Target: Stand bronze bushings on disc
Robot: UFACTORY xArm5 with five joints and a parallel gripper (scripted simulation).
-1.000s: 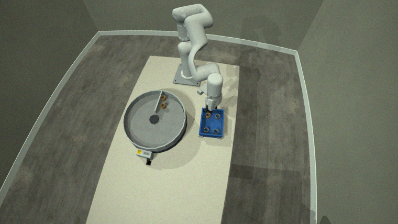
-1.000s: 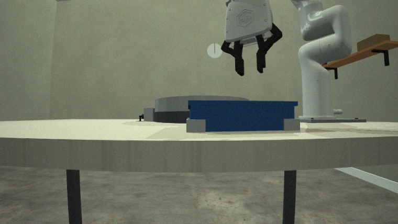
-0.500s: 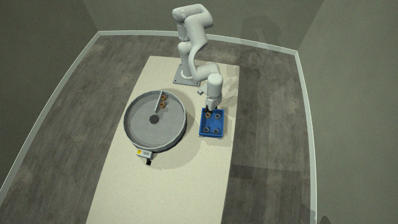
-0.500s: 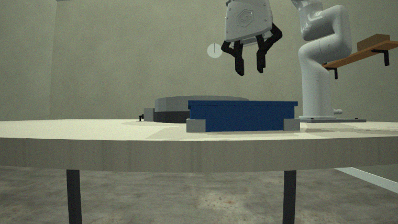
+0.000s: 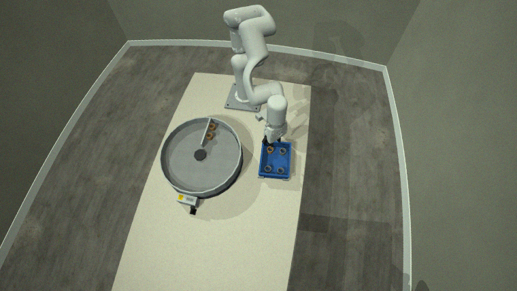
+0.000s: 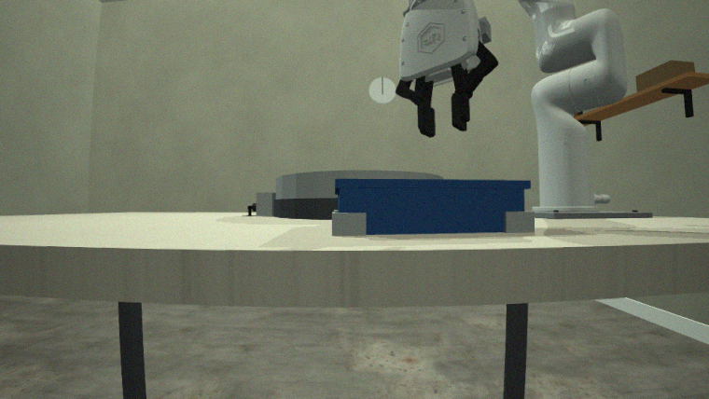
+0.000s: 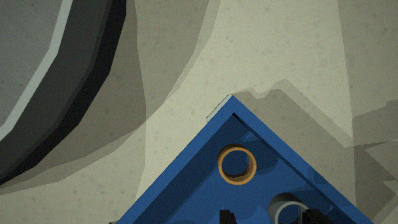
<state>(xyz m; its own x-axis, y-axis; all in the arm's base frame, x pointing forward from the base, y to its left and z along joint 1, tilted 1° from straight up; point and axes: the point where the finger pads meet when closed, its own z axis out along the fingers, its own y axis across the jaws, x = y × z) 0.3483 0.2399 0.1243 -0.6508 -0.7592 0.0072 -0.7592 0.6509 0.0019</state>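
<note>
Now: the blue crate 4 cm ahead of my hand, 2 cm to the left of it and 12 cm below it. From my hand the other things lie so: grey turntable disc: 11 cm ahead, 35 cm to the right, 9 cm below.
</note>
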